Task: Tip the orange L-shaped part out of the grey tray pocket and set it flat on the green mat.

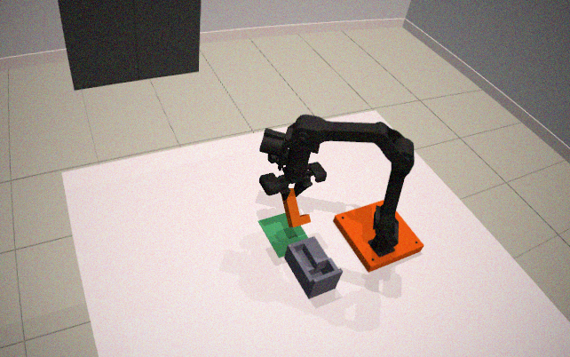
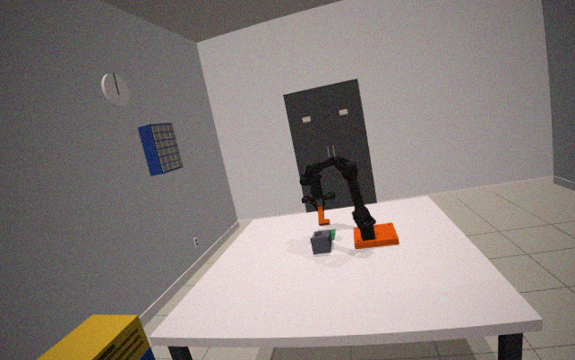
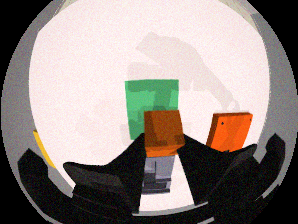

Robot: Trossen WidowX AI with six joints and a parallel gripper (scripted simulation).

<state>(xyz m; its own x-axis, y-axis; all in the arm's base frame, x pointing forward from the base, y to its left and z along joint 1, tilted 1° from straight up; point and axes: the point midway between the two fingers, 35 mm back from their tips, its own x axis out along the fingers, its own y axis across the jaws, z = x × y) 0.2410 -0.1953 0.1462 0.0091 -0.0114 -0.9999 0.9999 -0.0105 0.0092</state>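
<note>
The green mat lies 2 cm to the left of my gripper tip and 15 cm below it. Also, from my gripper tip: orange L-shaped part (1 cm behind, 3 cm to the left, 3 cm below).
</note>
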